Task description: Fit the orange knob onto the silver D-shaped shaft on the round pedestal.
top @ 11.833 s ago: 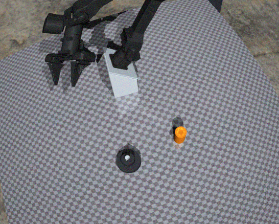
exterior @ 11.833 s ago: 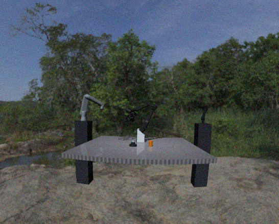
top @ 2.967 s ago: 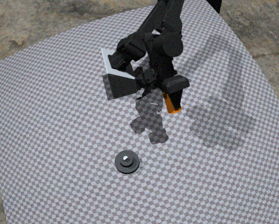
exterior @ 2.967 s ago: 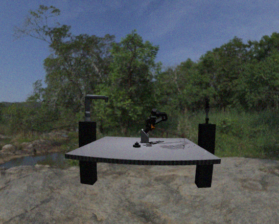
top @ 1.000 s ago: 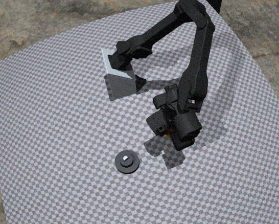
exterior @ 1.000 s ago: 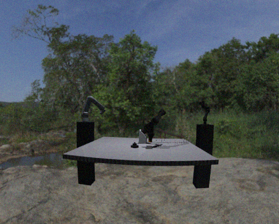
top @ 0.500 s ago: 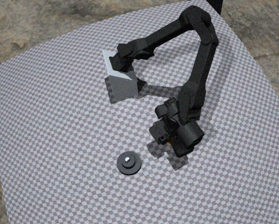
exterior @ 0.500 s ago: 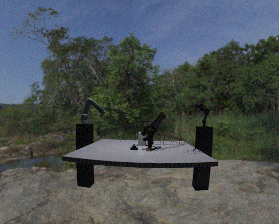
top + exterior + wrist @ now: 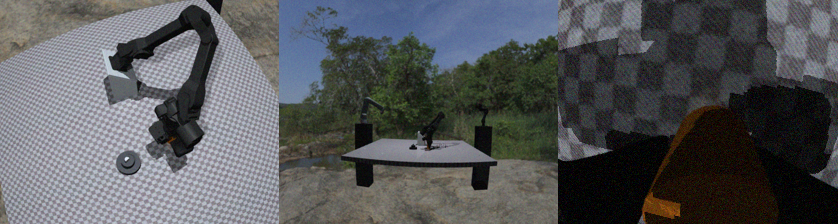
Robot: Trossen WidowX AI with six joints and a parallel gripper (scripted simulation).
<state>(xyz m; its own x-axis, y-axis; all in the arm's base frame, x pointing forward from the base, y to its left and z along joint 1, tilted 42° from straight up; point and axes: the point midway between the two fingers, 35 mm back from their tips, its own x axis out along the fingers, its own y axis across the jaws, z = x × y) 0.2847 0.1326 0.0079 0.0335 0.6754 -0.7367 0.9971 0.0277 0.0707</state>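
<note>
The orange knob lies 3 cm above my gripper tip. Round my gripper tip: round dark pedestal: 17 cm to the right, 3 cm ahead, 2 cm above.
</note>
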